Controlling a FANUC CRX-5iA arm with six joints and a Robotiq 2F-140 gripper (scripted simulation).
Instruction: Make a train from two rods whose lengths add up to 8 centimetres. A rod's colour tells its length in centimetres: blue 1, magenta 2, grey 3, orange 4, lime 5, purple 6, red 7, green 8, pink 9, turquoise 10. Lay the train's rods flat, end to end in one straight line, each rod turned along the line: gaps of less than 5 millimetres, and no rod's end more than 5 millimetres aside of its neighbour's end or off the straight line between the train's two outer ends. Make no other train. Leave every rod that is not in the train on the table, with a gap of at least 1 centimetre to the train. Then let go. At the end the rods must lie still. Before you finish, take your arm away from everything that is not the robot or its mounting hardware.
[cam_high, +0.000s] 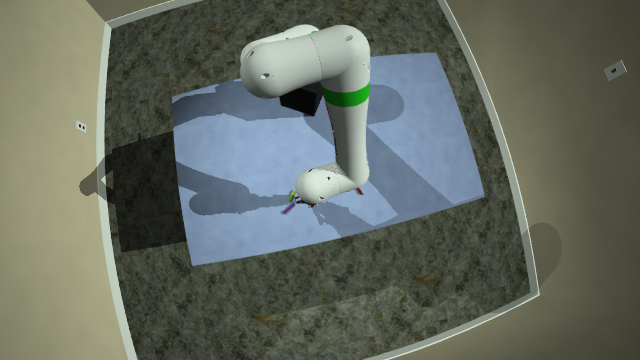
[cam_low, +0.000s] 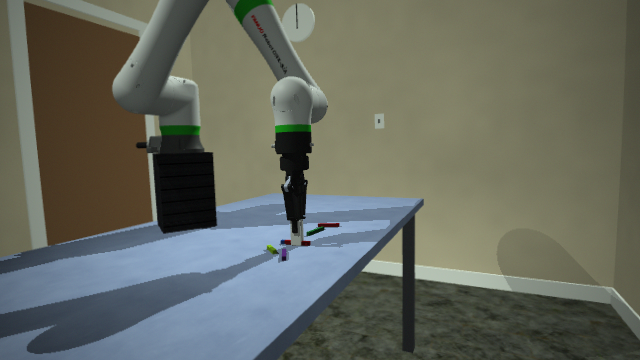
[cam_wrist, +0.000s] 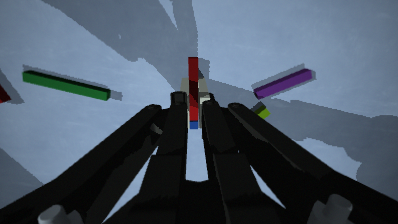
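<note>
Now: the blue rod 4 cm behind my hand and 3 cm below it. Round my hand: purple rod: 10 cm to the right, 3 cm below, 1 cm ahead; green rod: 13 cm to the left, 3 cm below; lime rod: 7 cm to the right, 4 cm behind, 3 cm below.
</note>
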